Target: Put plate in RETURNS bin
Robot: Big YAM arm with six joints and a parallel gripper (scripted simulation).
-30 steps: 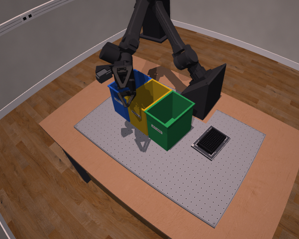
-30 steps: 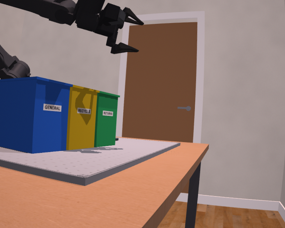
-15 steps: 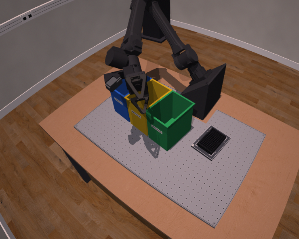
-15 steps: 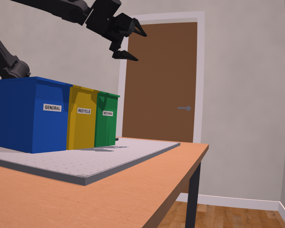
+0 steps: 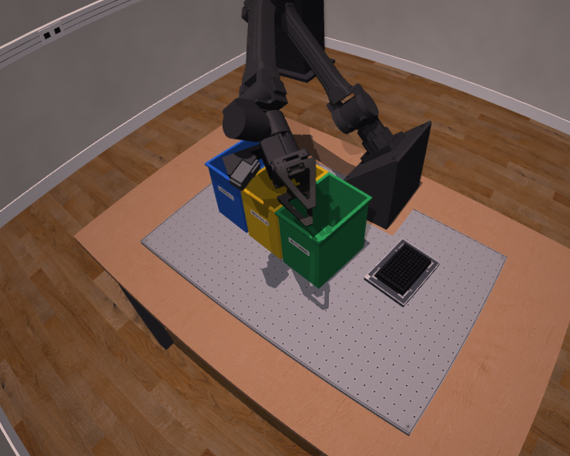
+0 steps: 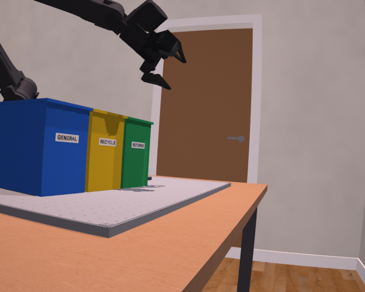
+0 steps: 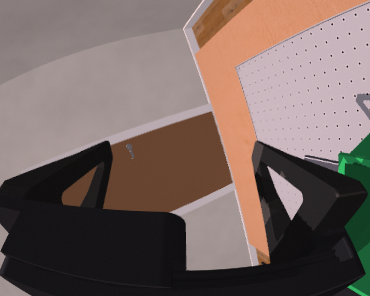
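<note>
My hand is 210 mm past the black 96-well plate, 140 mm to the right of it and 300 mm above it. Round my hand: plate nest N1: 210 mm behind, 140 mm to the left, 320 mm below; yellow recycle bin: 170 mm behind, 190 mm to the right, 240 mm below; green returns bin: 150 mm behind, 60 mm to the right, 240 mm below.
</note>
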